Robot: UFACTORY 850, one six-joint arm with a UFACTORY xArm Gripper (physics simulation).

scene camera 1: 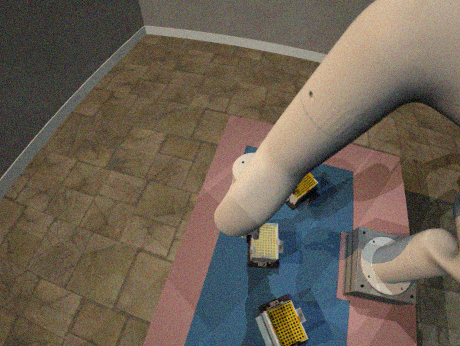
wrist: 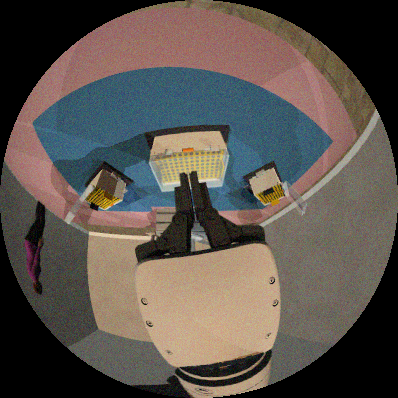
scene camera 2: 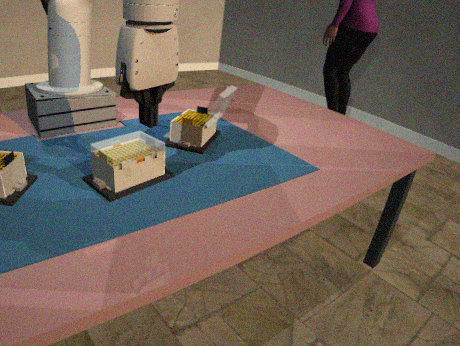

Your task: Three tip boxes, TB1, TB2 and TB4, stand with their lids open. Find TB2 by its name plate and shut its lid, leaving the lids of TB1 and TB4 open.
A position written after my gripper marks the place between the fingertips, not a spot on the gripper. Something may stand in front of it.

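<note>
My gripper (scene camera 2: pixel 148 124), in sight. Wrist view: gripper again (wrist: pixel 189 180), plus tip box (wrist: pixel 266 176).
</note>
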